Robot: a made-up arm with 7 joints.
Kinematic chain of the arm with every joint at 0, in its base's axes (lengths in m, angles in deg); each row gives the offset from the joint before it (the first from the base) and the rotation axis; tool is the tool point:
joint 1: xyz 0 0.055 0 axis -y
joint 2: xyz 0 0.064 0 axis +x
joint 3: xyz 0 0 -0.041 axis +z
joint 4: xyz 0 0 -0.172 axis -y
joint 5: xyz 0 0 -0.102 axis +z
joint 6: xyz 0 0 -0.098 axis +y
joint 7: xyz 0 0 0 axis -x
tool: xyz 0 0 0
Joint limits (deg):
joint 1: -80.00..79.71
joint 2: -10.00..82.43
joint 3: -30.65..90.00
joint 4: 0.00..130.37
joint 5: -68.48..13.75
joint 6: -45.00..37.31
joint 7: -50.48..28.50
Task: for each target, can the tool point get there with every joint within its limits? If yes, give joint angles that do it. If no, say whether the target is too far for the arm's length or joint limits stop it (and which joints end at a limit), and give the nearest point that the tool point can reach.
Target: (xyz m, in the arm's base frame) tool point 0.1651 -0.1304 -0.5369
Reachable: no: too far | nearest point 0.1146 0.0107 -0.3727 | short by 0.222 m
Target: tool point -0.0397 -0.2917 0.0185
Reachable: no: joint limits stop it (at a limit: joint 1, joint 2, joint 3) | nearest point -0.0677 0.0130 -0.1627 | short by 0.356 m
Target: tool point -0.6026 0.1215 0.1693
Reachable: no: too far | nearest point -0.4067 0.1208 -0.0717 | short by 0.311 m
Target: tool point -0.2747 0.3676 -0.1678
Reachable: yes | joints -64.27 29.23 62.17 20.00 -50.96 -27.67 -1.58
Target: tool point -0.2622 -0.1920 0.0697
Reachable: no: joint limits stop it (at a limit: joint 1, joint 2, joint 3) | nearest point -0.3657 0.0102 -0.1340 | short by 0.305 m
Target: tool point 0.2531 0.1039 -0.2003
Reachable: yes | joints 14.49 -2.75 -0.82 77.10 -44.07 -26.37 -15.47
